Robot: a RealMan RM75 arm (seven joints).
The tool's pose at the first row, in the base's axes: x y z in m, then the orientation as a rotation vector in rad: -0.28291 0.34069 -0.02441 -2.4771 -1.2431 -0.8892
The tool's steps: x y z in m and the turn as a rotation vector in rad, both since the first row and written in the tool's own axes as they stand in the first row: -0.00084 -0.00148 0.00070 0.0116 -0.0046 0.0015; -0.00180 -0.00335 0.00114 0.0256 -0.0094 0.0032; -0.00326 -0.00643 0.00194 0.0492 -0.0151 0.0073; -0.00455 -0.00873 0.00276 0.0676 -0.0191 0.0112; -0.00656 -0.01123 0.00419 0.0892 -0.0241 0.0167
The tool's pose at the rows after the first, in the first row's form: -0.28417 0.34137 -0.02557 -2.4722 -1.2442 -0.8739; -0.28589 0.34210 -0.02662 -2.4655 -1.2453 -0.8564; -0.28865 0.34340 -0.02834 -2.4530 -1.2447 -0.8295; -0.29071 0.34435 -0.02992 -2.4430 -1.2431 -0.8090; -0.29300 0.34523 -0.03243 -2.4317 -1.2399 -0.7844
